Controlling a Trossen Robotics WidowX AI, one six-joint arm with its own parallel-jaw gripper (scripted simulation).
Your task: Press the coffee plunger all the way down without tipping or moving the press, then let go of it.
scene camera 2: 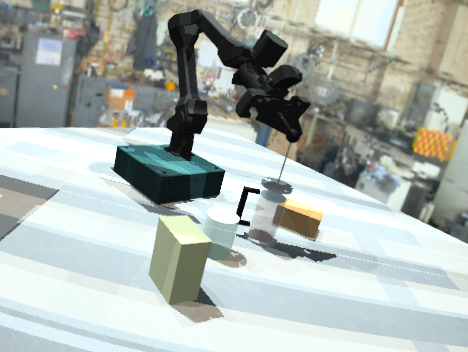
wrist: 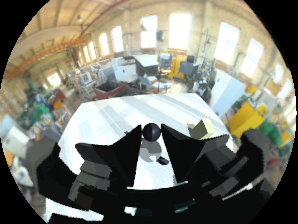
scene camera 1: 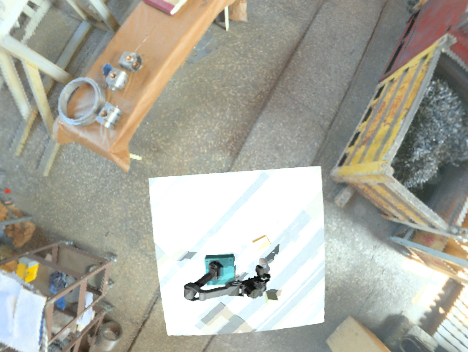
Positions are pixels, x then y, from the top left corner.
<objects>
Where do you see a coffee press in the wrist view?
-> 150, 151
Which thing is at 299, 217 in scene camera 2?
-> An orange block.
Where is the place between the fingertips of my gripper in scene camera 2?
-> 295, 135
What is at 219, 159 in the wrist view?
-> My gripper.
</objects>
